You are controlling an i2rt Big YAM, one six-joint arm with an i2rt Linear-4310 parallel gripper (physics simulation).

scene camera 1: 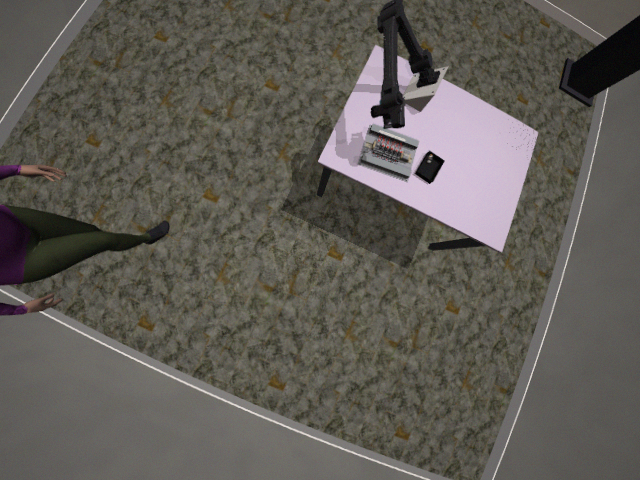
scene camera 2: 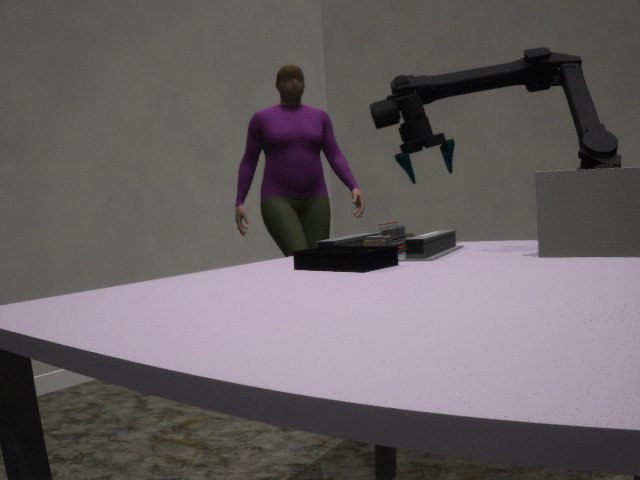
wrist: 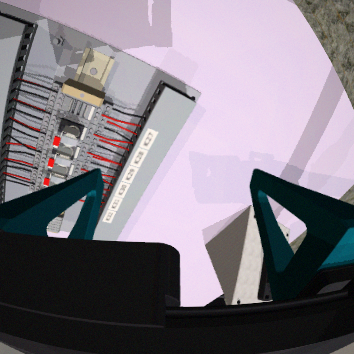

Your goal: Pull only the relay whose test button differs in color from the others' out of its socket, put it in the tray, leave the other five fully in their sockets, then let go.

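Frame: origin at the arm's base, x back, y left, z down, level; centimetres.
Where they show: gripper, fingertip midpoint: (scene camera 1: 383,118) (scene camera 2: 432,178) (wrist: 176,176); arm's base, link origin: (scene camera 1: 428,80) (scene camera 2: 605,202).
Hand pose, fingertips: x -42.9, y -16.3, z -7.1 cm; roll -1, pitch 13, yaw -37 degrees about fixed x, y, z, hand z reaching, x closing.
Note:
Things, the pixels of their centre, and the offset from my fingertips. Level surfaces: height alone.
- beige end clamp, body centre: (wrist: 83,91) dz +14.6, dx -7.2, dy +2.4 cm
- black tray, body centre: (scene camera 2: 345,258) (scene camera 1: 429,167) dz +15.4, dx -3.4, dy +38.8 cm
- small pale thing, body centre: (scene camera 1: 429,158) dz +15.4, dx +1.8, dy +36.9 cm
- pink table, surface height: dz +17.1 cm
The relay row (scene camera 1: 388,147) (scene camera 2: 393,230) (wrist: 61,167) sits on the grey panel. In the wrist view several relays show red test buttons; the dark position nearest the beige end clamp (wrist: 83,92) shows a grey curved part and no red button. The row's far end is hidden behind a finger. The black tray (scene camera 1: 432,169) (scene camera 2: 330,261) stands beside the panel. A small pale thing (scene camera 1: 429,156) lies in it near one end, too small to identify surely; its button colour cannot be read. My gripper (scene camera 2: 432,177) (wrist: 176,176) is open and empty, well above the table, to the robot-base side of the row.
Long grey wire ducts (scene camera 1: 385,169) (scene camera 2: 431,243) (wrist: 135,175) flank the row, with red and black wires; one duct bears labels. The arm's pale base block (scene camera 1: 424,95) (scene camera 2: 586,214) (wrist: 242,260) stands on the pink table (scene camera 1: 480,155) (scene camera 2: 310,330). A person (scene camera 1: 56,237) (scene camera 2: 293,155) stands beyond the table.

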